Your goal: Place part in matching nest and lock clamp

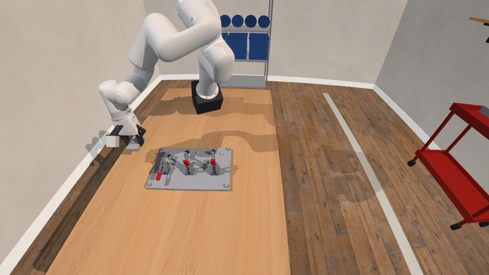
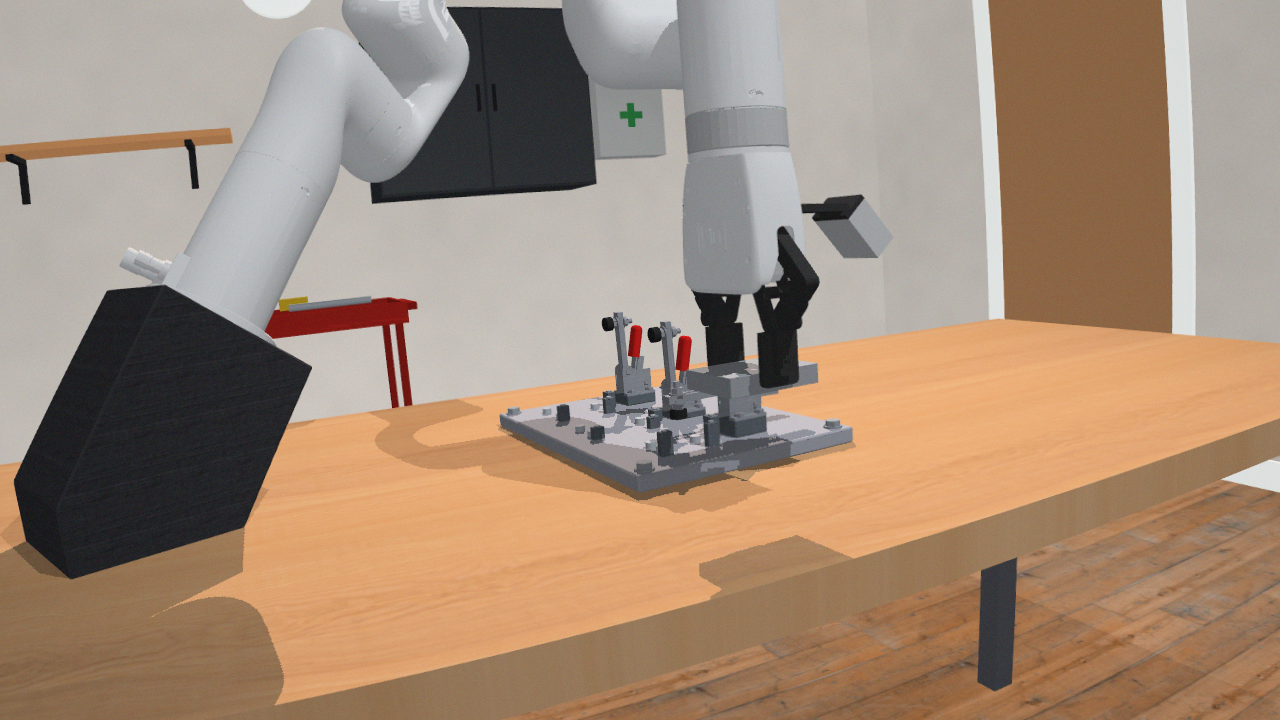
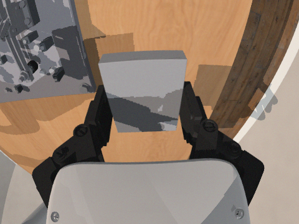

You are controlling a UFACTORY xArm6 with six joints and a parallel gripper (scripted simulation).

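The grey fixture plate lies 26 cm to the left of my hand, 10 cm below it and 5 cm ahead of it. From my hand the other things lie so: part (1 cm below).
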